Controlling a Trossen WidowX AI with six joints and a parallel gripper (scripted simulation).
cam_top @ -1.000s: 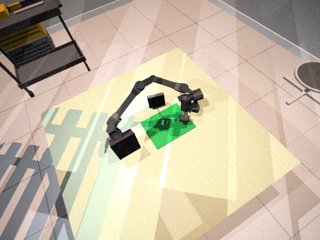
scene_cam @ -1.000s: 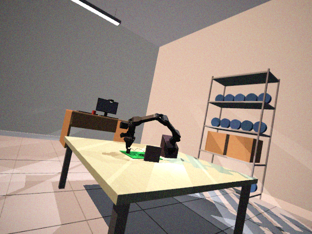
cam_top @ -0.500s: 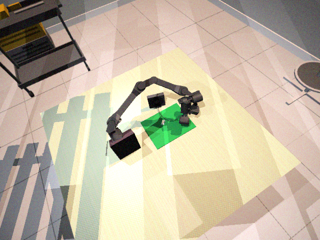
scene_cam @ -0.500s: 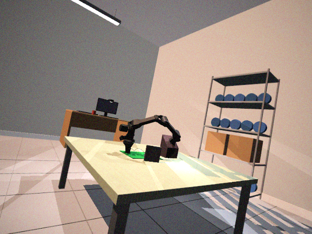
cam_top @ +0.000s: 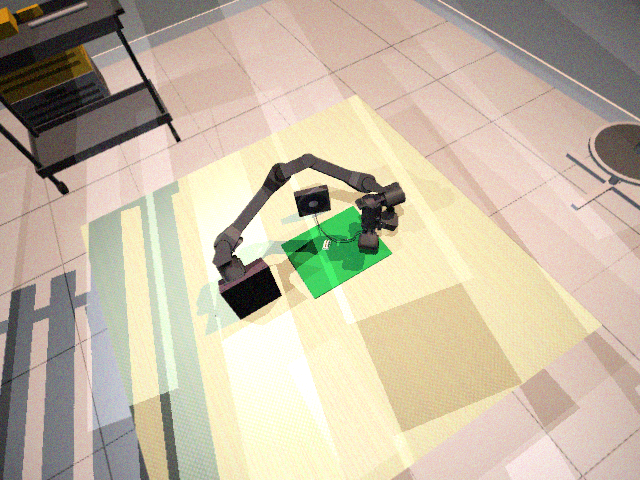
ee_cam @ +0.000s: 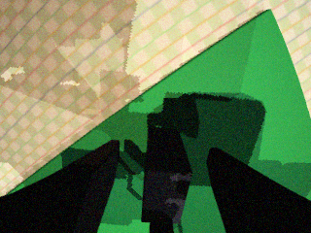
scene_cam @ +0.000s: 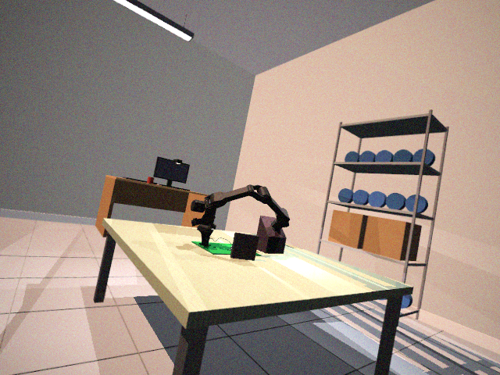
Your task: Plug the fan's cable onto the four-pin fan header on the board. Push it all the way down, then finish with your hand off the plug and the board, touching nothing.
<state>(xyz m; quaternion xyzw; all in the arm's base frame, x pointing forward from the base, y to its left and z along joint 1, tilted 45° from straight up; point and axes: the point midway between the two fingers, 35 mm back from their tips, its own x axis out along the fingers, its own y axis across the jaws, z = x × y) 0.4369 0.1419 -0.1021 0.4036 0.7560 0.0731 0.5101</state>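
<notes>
Right now the fan header is 150 mm behind my gripper tip, 40 mm to the left of it and 20 mm below it. Round my gripper tip: dark fan plug: 10 mm behind, 10 mm above; green board: 130 mm behind, 20 mm to the left, 30 mm below; dark fan block: 130 mm behind, 190 mm to the left, 40 mm above.
</notes>
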